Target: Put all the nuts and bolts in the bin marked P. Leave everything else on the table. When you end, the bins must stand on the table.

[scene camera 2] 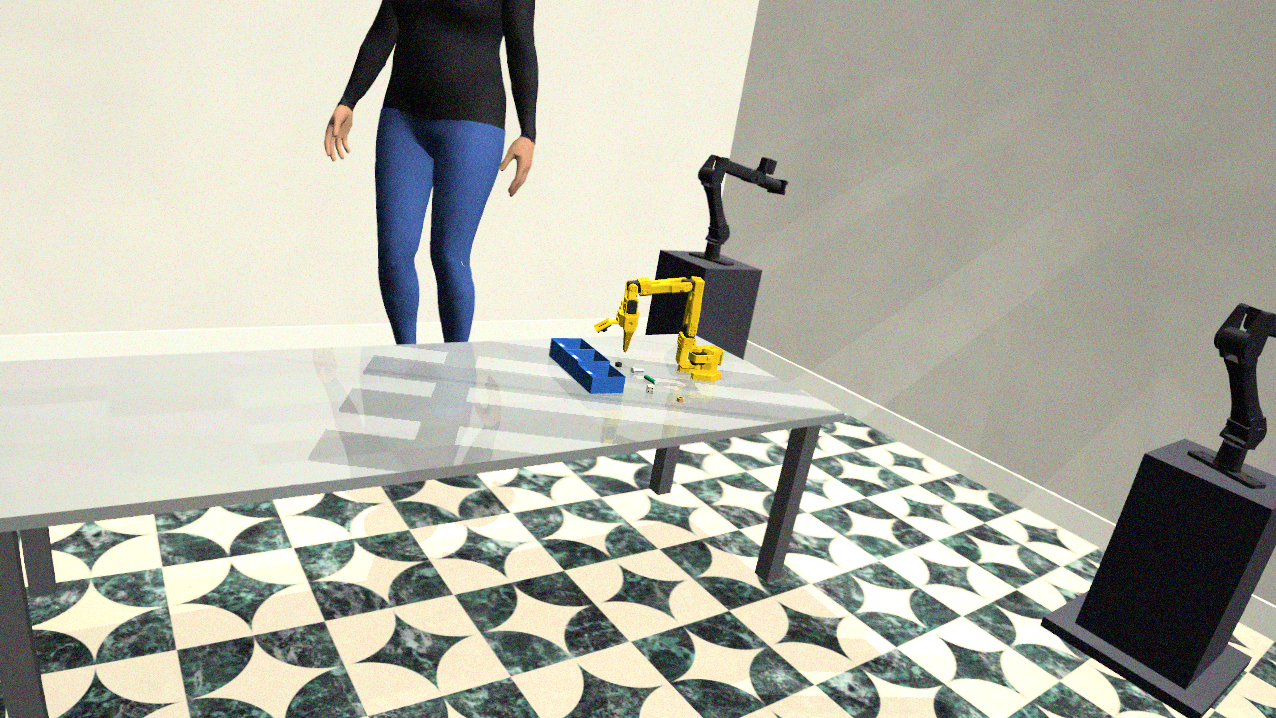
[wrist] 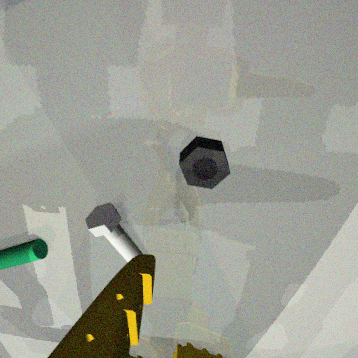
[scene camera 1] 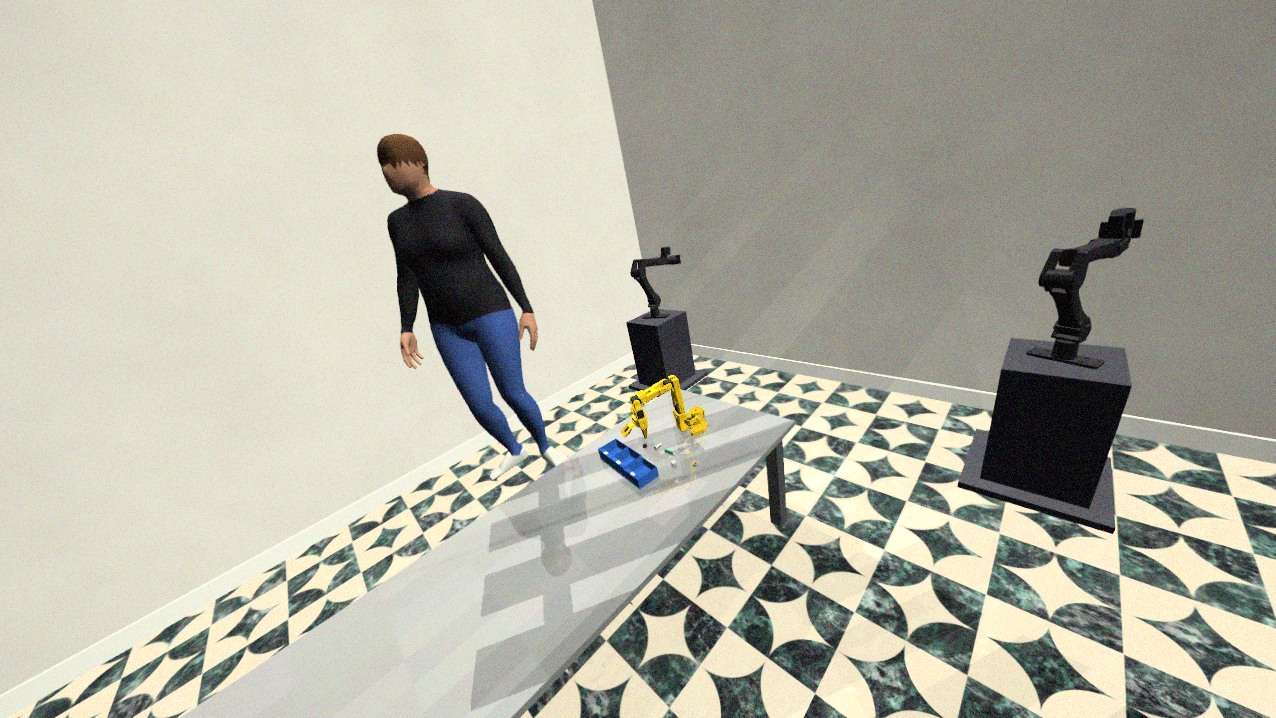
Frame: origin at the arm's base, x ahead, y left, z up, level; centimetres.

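Seen in the pictures: hand, tool point: (scene camera 2: 624, 350) (wrist: 153, 272) (scene camera 1: 645, 437); arm's base, link origin: (scene camera 2: 692, 374) (scene camera 1: 690, 430).
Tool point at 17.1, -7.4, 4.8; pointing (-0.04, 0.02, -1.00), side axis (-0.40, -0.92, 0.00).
Offsets run from my tool point to a thing's top centre, as dx, dy, dz. Level surfaces: height alone.
A dark hex nut @[+0.1, -1.5, -4.0] (scene camera 1: 645, 445) (scene camera 2: 618, 364) (wrist: 205, 165) lies on the table, right of centre in the wrist view. A bolt @[-2.5, +3.2, -3.5] (scene camera 1: 658, 445) (scene camera 2: 637, 369) (wrist: 120, 241) with a grey hex head and pale shank lies beside it; the jaw tip hides its shank end in the wrist view. The blue row of three bins @[+12.1, +1.7, -0.2] (scene camera 1: 646, 480) (scene camera 2: 607, 384) stands on the table; its letters are too small to read. My gripper (scene camera 1: 636, 434) (scene camera 2: 613, 339) is wide open and empty, above the table by the nut and bolt. In the wrist view one notched jaw shows.
A green cylinder @[-2.0, +9.7, -3.8] (scene camera 1: 669, 451) (scene camera 2: 649, 379) (wrist: 22, 253) lies near the bolt. A white die @[+2.3, +15.5, -3.2] (scene camera 1: 674, 463) (scene camera 2: 649, 389) and a small brass-coloured thing @[-1.8, +21.9, -4.0] (scene camera 1: 696, 464) (scene camera 2: 679, 399), too small to identify, lie farther off. A person (scene camera 1: 455, 258) (scene camera 2: 441, 178) stands behind the table @[dz -4.8] (scene camera 1: 526, 553) (scene camera 2: 223, 410).
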